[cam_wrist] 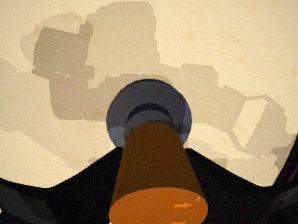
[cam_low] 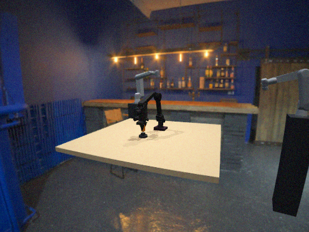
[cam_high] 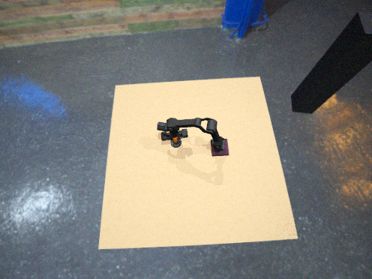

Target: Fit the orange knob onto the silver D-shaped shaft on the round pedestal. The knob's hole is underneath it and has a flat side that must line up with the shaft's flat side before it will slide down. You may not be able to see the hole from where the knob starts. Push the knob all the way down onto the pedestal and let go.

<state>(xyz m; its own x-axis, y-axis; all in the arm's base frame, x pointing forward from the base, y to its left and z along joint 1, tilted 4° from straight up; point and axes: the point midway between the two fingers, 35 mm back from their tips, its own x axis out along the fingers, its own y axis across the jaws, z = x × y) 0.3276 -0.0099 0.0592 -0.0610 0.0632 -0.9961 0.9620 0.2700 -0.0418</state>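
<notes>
The round dark pedestal lies 40 mm below my gripper tip. From my gripper tip the other things lie so: orange knob (30 mm above).
</notes>
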